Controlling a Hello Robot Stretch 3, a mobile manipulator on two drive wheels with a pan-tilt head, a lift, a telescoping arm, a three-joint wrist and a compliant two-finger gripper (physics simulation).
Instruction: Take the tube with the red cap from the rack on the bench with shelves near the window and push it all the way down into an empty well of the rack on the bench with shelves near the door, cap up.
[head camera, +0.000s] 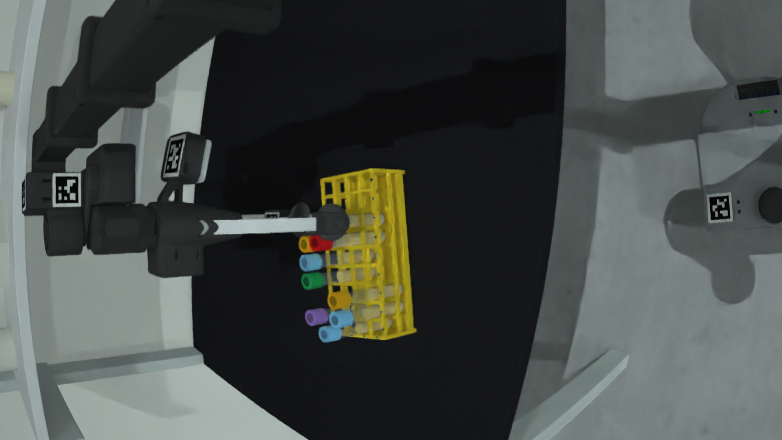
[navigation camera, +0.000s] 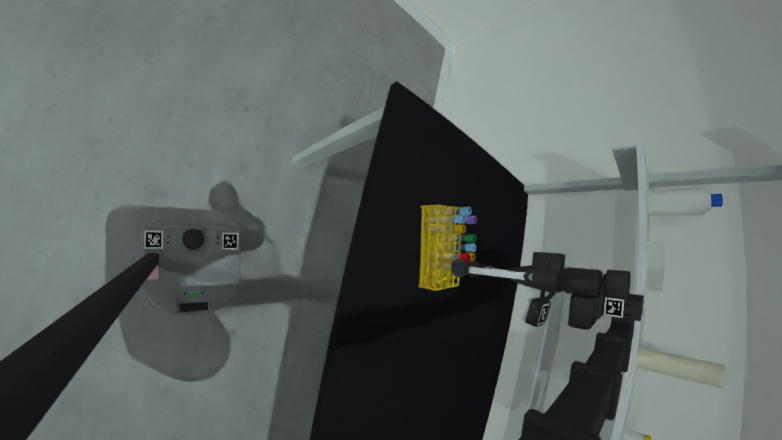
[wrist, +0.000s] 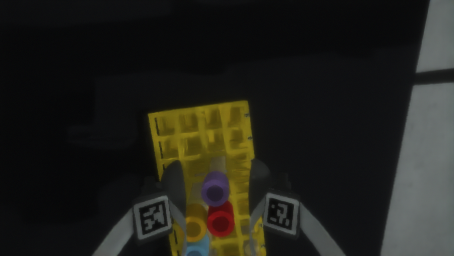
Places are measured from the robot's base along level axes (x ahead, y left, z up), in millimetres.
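Where they show: gripper, fingertip midpoint: (head camera: 328, 220) (navigation camera: 459, 267); robot's base, origin of the base link: (head camera: 772, 203) (navigation camera: 193, 237).
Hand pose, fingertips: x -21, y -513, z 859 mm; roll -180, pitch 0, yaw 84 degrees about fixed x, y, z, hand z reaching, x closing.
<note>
Each offset is from my fingertips to the top centre of the thing. "*": to the spot under its first point.
The red-capped tube @(* dx +24, dy +7, dz +23 mm) (head camera: 318, 242) (navigation camera: 464, 256) (wrist: 220, 222) stands cap up in the yellow rack @(dx +43, dy -9, dz -39 mm) (head camera: 403, 246) (navigation camera: 424, 246) (wrist: 199, 109) on the black bench top. My gripper (head camera: 316, 218) (navigation camera: 468, 268) (wrist: 217, 179) is open and points down at the rack. In the wrist view its fingertips stand on either side of a purple-capped tube (wrist: 215, 189), with gaps to the cap. The red cap is just below the purple one in that view, between the lower parts of the fingers. The fingertip partly hides the red cap in the head view. A second rack does not show.
An orange cap (wrist: 195, 223) is close beside the red one. Light blue @(* dx +45, dy -12, dz +22 mm) (head camera: 310, 262), green @(* dx +67, dy -12, dz +21 mm) (head camera: 312, 281) and more capped tubes fill the rack's other end. Shelf uprights and a shelf with a blue-capped white bottle @(dx +178, dy -473, dz +501 mm) (navigation camera: 680, 200) are behind the arm. The robot base (navigation camera: 191, 268) is on the floor.
</note>
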